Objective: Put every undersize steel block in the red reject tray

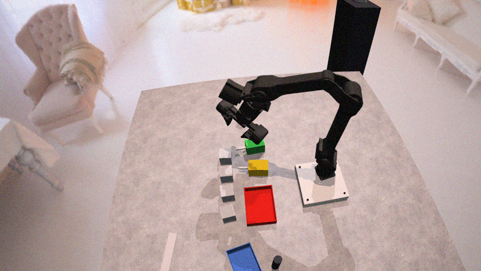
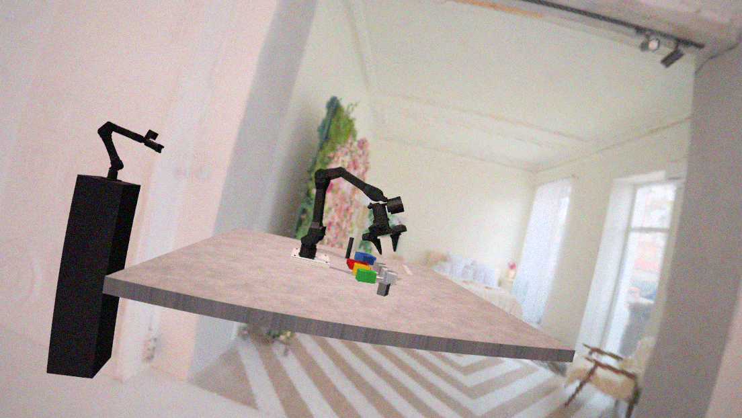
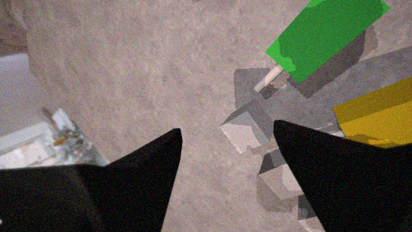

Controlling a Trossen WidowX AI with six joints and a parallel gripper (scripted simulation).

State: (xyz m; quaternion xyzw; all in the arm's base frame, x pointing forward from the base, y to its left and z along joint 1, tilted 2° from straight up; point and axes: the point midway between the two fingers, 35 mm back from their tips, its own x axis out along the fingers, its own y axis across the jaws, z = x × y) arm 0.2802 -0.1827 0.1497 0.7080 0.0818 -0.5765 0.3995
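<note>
Right now the green GO gauge is 4 cm behind my gripper tip and 11 cm below it. Also, from my gripper tip: red reject tray (2 cm behind, 25 cm to the left, 12 cm below); dark cube (6 cm behind, 16 cm to the right, 11 cm below); yellow gauge (3 cm behind, 10 cm to the left, 11 cm below).
</note>
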